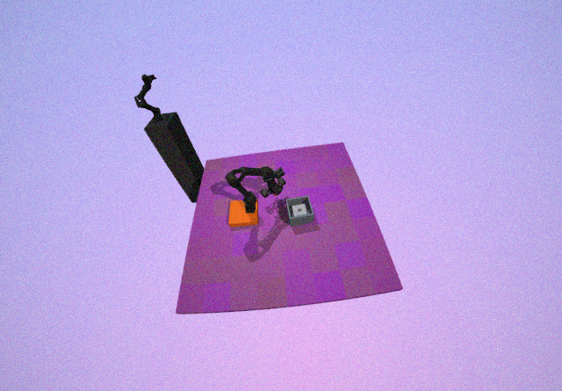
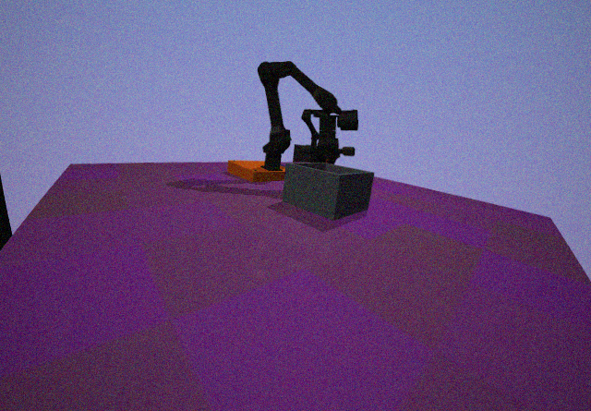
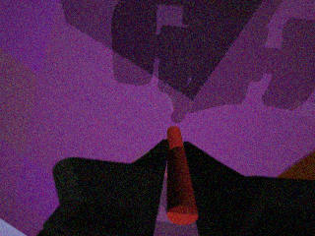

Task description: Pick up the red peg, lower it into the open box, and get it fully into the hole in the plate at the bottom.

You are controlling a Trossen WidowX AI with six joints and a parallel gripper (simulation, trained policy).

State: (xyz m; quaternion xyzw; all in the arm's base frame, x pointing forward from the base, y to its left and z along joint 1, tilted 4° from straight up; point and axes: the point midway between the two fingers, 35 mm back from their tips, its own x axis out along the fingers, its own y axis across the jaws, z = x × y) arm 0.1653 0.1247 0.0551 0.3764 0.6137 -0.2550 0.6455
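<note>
The grey box is 180 mm ahead of my gripper tip, 160 mm to the right of it and 20 mm below it. From my gripper tip the other things lie so: red peg: 20 mm above.
</note>
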